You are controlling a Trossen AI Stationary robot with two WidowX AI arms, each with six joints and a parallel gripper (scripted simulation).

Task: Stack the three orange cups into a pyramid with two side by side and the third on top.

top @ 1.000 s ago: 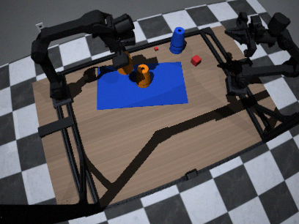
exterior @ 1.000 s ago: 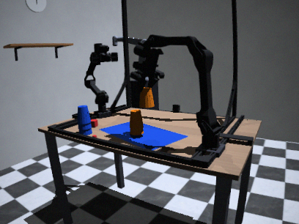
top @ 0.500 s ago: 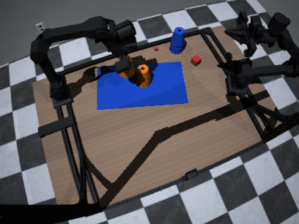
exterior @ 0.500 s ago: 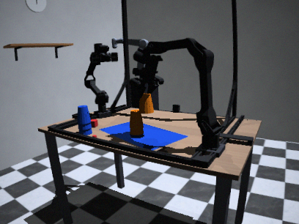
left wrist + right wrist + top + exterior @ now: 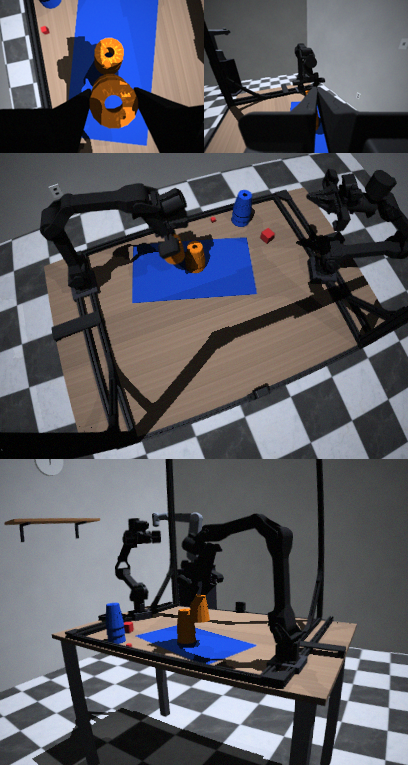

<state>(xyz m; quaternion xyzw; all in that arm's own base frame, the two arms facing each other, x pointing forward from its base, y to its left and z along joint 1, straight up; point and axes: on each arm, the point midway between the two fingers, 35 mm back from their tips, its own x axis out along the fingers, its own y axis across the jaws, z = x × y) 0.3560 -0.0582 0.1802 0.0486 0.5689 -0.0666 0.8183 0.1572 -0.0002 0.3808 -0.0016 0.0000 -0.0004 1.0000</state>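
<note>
My left hand is 60 mm to the left of the mat and 200 mm above it. Also, from my left hand: small red cube: 220 mm ahead, 160 mm to the right, 190 mm below.
</note>
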